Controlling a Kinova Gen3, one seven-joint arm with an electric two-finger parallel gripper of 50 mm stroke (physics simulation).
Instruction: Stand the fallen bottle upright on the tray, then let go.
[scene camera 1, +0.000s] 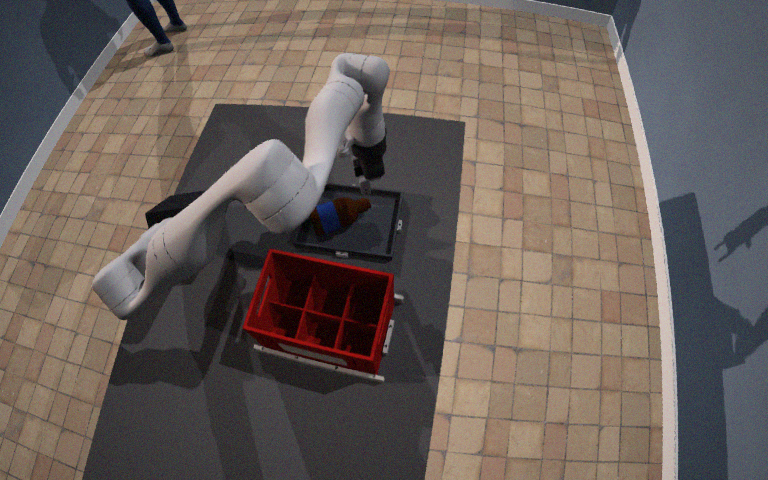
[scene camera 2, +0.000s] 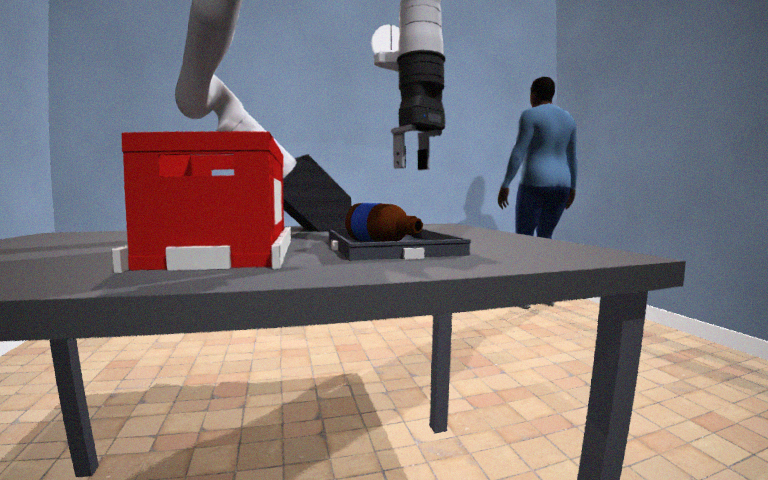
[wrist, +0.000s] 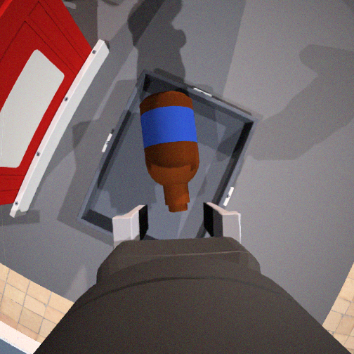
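Where they show: gripper, fingertip midpoint: (scene camera 1: 363, 184) (scene camera 2: 411, 168); arm's base, origin of the base link: (scene camera 2: 284, 173).
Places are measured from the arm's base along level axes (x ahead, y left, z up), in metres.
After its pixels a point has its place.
A brown bottle with a blue label (scene camera 1: 353, 209) @[z -0.090, x 0.430, y 0.110 m] (scene camera 2: 387, 221) @[z -0.107, x 0.435, y 0.101 m] (wrist: 172, 157) lies on its side in the dark tray (scene camera 1: 368, 257) @[z -0.154, x 0.465, y 0.009 m] (scene camera 2: 447, 247) @[z -0.141, x 0.549, y 0.149 m] (wrist: 239, 167). In the wrist view its neck points toward my gripper, roughly in line with the gap between the fingers. My gripper (scene camera 2: 411, 158) @[z -0.016, x 0.459, y 0.136 m] (wrist: 175, 215) is open and empty, pointing down, and hangs well above the tray, near the neck end of the bottle. In the first scene view the fingers show small and dark beyond the neck, and the arm hides part of the bottle's base.
A red crate (scene camera 1: 325, 263) @[z 0.019, x 0.387, y -0.084 m] (scene camera 2: 198, 209) @[z -0.079, x 0.506, y -0.199 m] (wrist: 72, 37) with open compartments stands beside the tray, with white strips (scene camera 1: 317, 362) (scene camera 2: 198, 257) (wrist: 60, 127) along its foot. A dark slanted block (scene camera 2: 317, 192) @[z -0.052, x 0.058, y 0.075 m] stands behind the tray. A person (scene camera 2: 546, 147) stands beyond the table (scene camera 2: 566, 263) @[z -0.155, x 0.676, y 0.267 m].
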